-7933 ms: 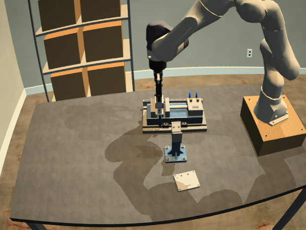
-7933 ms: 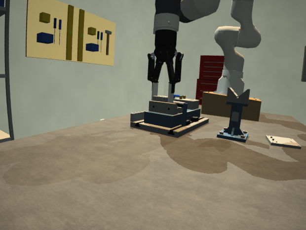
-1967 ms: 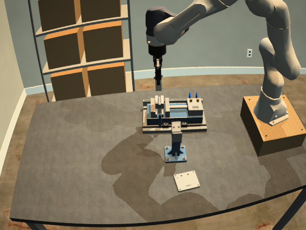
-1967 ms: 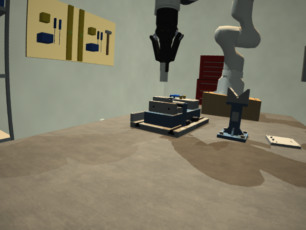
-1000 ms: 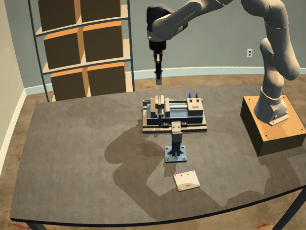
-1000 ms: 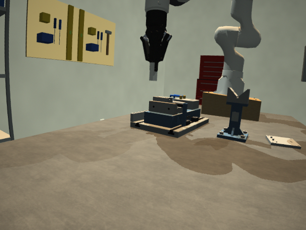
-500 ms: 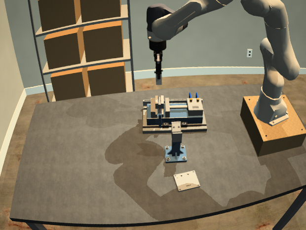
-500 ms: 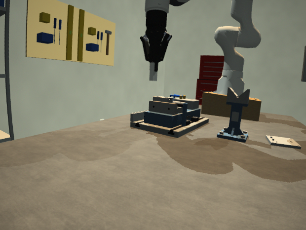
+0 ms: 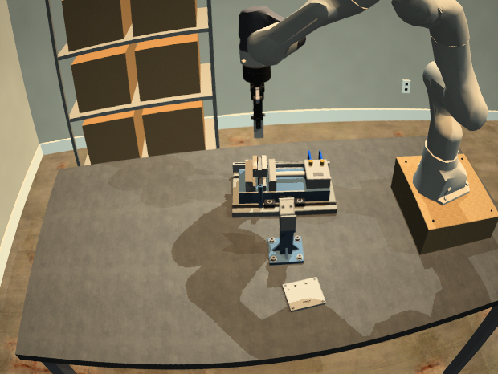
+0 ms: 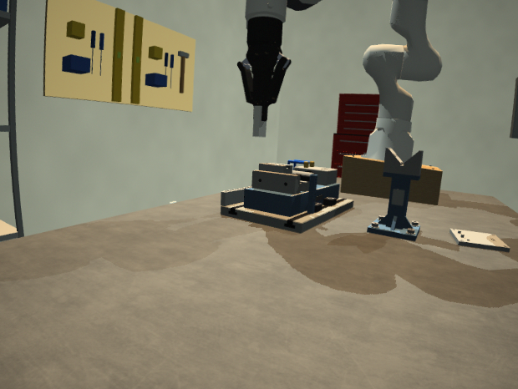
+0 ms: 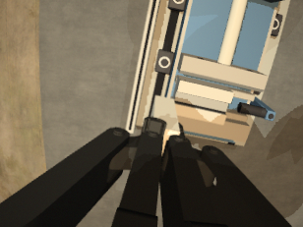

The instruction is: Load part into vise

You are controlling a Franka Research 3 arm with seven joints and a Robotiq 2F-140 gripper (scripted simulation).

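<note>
Now: hand 100 mm above the part, 50 mm to the right of it and 10 mm short of it. The rest, counted from my hand: fixed jaw (120 mm below, 60 mm to the left, 40 mm ahead); then moving jaw (120 mm below, 70 mm to the left, 20 mm behind); then work stop rod (110 mm to the left, 110 mm below, 20 mm ahead).
</note>
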